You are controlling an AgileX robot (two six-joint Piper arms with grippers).
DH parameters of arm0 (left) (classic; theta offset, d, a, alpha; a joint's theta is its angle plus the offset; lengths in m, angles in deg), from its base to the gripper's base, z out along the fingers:
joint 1: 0 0.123 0 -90
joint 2: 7.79 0 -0.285 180
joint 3: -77.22 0 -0.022 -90
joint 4: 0 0.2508 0 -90
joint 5: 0 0 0.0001 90
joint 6: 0 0.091 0 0
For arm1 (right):
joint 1: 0 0.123 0 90
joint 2: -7.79 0 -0.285 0
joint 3: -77.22 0 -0.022 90
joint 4: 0 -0.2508 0 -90
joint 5: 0 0 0.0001 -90
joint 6: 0 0.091 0 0
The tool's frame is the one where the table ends.
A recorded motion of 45 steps. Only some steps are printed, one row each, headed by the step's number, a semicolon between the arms.
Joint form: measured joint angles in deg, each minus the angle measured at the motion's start. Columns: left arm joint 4, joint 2, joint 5, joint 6, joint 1, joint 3; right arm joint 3, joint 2, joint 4, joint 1, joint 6, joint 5.
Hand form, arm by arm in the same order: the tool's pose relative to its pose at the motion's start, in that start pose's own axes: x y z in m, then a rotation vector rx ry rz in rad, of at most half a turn. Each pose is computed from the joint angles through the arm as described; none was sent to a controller.
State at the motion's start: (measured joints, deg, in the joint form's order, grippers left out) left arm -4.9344 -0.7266 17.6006 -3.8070 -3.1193 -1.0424; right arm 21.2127 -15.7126 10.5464 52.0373 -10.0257 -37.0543
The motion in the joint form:
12: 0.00 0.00 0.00 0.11 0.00 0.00; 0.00 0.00 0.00 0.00 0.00 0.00
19: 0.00 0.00 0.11 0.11 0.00 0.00; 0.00 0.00 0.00 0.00 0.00 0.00
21: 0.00 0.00 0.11 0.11 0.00 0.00; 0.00 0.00 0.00 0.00 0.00 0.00
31: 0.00 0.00 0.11 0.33 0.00 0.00; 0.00 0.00 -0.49 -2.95 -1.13 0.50
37: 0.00 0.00 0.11 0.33 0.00 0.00; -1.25 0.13 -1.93 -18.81 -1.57 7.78
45: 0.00 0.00 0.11 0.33 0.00 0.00; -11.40 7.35 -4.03 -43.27 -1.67 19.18
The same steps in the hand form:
12: 0.0000 0.0000 0.0000 0.0000 0.0000 0.0019; 0.0000 0.0000 0.0000 0.0000 0.0000 0.0000
19: 0.0002 0.0000 0.0000 -0.0001 0.0019 0.0019; 0.0000 0.0000 0.0000 0.0000 0.0000 0.0000
21: 0.0002 0.0000 0.0000 -0.0001 0.0019 0.0019; 0.0000 0.0000 0.0000 0.0000 0.0000 0.0000
31: 0.0002 0.0000 0.0000 -0.0001 0.0019 0.0058; 0.0004 -0.0027 -0.0002 0.0396 0.0077 0.0095
37: 0.0002 0.0000 0.0000 -0.0001 0.0019 0.0058; 0.0026 -0.0183 -0.0002 0.2835 -0.0087 0.1260
45: 0.0002 0.0000 0.0000 -0.0001 0.0019 0.0058; 0.0446 -0.0222 -0.0004 0.6809 -0.0143 0.2686

